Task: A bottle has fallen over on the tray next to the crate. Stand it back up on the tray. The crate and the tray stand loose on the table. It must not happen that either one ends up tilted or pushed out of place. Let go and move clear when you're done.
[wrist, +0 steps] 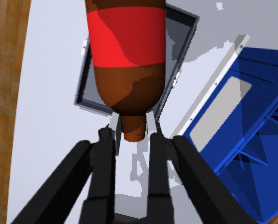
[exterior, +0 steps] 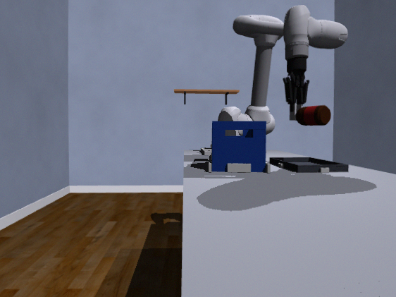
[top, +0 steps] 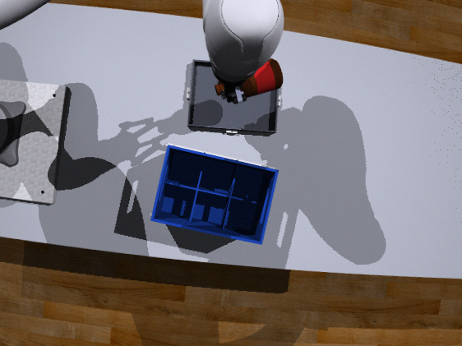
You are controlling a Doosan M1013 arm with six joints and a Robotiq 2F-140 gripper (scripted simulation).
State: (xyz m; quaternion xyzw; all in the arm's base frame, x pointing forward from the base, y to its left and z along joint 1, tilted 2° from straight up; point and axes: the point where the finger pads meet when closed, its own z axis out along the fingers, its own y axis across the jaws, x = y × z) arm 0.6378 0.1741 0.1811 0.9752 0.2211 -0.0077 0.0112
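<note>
The bottle lies 5 cm ahead of my hand, 2 cm to the left of it and 2 cm below it. Also, from my hand: blue crate (25 cm to the right, 14 cm below, 1 cm ahead); dark tray (21 cm below, 4 cm ahead, 2 cm to the left).
</note>
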